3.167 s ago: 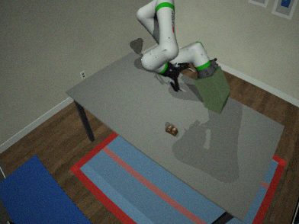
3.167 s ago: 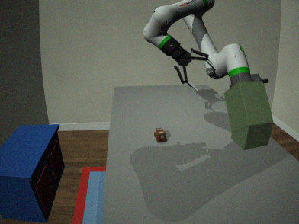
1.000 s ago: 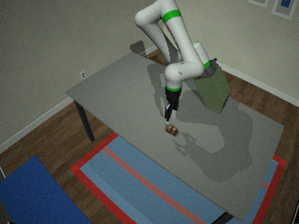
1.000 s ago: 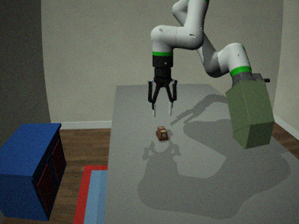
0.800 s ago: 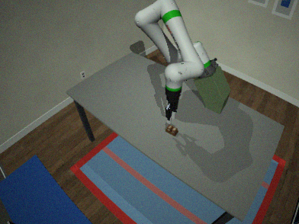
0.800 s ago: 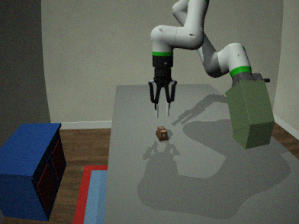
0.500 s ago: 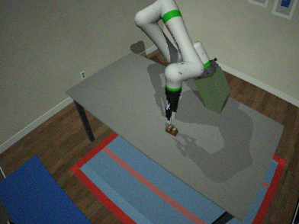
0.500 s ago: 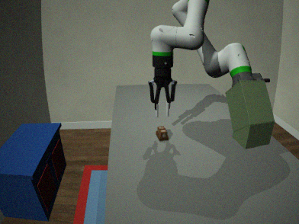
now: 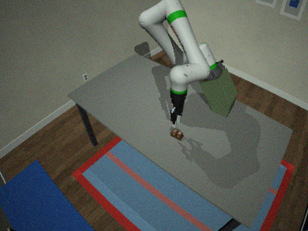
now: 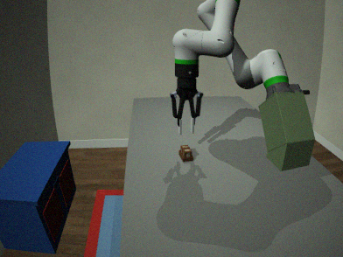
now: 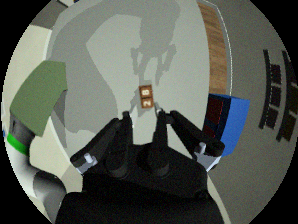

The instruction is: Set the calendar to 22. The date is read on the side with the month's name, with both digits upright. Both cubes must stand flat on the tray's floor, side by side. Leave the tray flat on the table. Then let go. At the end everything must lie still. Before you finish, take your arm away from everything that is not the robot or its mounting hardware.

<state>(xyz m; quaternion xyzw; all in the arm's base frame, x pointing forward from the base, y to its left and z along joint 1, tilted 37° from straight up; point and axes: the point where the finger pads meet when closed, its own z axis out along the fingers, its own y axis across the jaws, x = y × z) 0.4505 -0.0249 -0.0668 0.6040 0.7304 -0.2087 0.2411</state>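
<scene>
Now: hand 130 mm above the tray and 20 mm to the right of it.
</scene>
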